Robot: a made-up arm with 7 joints. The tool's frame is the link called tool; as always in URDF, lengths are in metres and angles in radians.
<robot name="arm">
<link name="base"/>
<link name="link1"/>
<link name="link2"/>
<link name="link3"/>
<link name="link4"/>
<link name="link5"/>
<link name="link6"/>
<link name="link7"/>
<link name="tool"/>
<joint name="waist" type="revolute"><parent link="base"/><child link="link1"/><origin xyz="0 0 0.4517"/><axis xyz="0 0 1"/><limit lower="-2.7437" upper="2.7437"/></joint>
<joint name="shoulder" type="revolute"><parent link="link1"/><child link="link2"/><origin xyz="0 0 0"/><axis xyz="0 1 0"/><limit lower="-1.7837" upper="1.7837"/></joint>
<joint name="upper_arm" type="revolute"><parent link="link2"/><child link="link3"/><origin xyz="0 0 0.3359"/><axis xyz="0 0 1"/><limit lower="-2.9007" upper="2.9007"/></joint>
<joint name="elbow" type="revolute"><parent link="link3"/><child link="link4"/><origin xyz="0.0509 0 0"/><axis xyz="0 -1 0"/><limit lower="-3.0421" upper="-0.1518"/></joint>
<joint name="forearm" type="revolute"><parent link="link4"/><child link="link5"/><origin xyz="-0.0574 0 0.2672"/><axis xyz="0 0 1"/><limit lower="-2.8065" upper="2.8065"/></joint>
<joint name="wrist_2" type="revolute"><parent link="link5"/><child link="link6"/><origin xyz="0 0 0"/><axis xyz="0 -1 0"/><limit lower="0.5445" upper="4.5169"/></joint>
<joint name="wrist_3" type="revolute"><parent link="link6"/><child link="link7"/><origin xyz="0.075 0 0"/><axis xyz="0 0 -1"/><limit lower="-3.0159" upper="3.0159"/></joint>
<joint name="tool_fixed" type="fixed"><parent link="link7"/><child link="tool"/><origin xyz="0 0 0" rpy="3.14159 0 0"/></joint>
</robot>
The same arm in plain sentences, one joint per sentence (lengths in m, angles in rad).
The arm has seven revolute joints in a row. What follows holds with every joint at zero, and every direction is one of the base frame's.
The first joint sits 0.4517 m along +z from the base frame's origin and rotates about +z, from -2.7437 to 2.7437 rad.
The second joint sits at the same point as the first joint and rotates about +y, from -1.7837 to 1.7837 rad.
The third joint sits 0.3359 m along +z from the second joint and rotates about +z, from -2.9007 to 2.9007 rad.
The fourth joint sits 0.0509 m along +x from the third joint and rotates about -y, from -3.0421 to -0.1518 rad.
The fifth joint sits 0.0574 m along -x and 0.2672 m along +z from the fourth joint and rotates about +z, from -2.8065 to 2.8065 rad.
The sixth joint sits at the same point as the fifth joint and rotates about -y, from 0.5445 to 4.5169 rad.
The seventh joint sits 0.075 m along +x from the sixth joint and rotates about -z, from -3.0159 to 3.0159 rad.
The tool frame, which is the frame that the pose is given for, sits at the same point as the seventh joint; its axes are the base frame's turned by roll 3.1416, pitch 0 and yaw 0 rad (as in URDF: about the fixed x, then y, then z).

